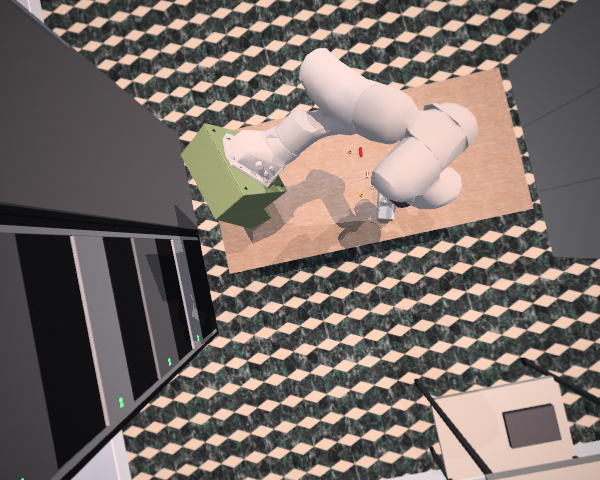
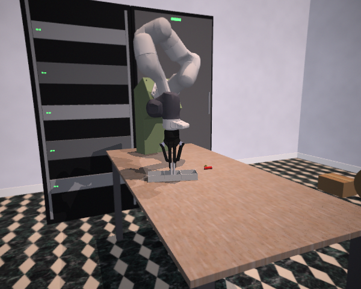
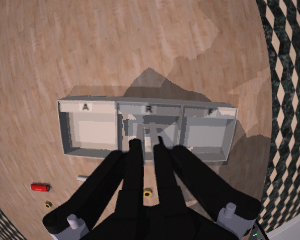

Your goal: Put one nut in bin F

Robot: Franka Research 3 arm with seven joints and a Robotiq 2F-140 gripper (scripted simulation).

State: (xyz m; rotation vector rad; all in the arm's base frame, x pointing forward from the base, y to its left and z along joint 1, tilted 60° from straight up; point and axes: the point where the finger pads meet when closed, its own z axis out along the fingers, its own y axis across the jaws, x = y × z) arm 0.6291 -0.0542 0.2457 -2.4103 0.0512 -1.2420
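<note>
Right now my hand is 40 mm above the grey three-compartment bin tray. Also, from my hand: silver nut (80 mm behind, 50 mm below, 30 mm to the left); red cylinder (200 mm to the left, 170 mm behind, 50 mm below); silver bolt (120 mm behind, 80 mm to the left, 50 mm below).
</note>
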